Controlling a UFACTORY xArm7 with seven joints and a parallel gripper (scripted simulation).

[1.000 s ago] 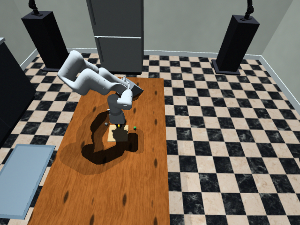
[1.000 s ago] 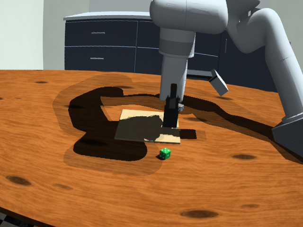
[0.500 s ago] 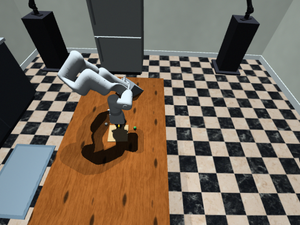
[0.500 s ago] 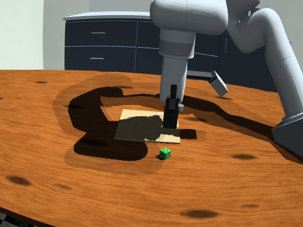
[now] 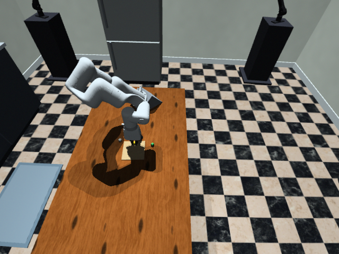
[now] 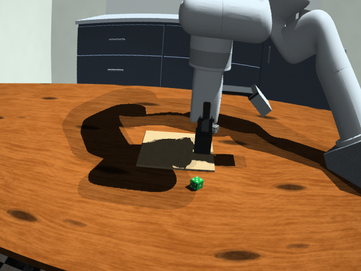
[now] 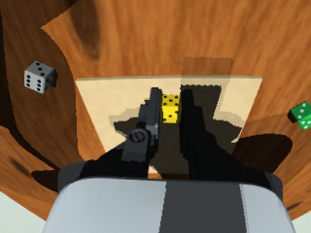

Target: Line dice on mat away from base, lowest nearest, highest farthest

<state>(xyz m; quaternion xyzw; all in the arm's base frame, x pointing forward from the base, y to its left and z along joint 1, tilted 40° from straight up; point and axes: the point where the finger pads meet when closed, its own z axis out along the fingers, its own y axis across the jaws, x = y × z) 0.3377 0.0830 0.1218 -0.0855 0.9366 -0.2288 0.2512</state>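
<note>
The yellow die lies 10 mm below my hand. Also, from my hand: white die (20 mm behind, 100 mm to the right, 20 mm below); tan mat (50 mm ahead, 20 mm below); green die (120 mm to the left, 20 mm below).
</note>
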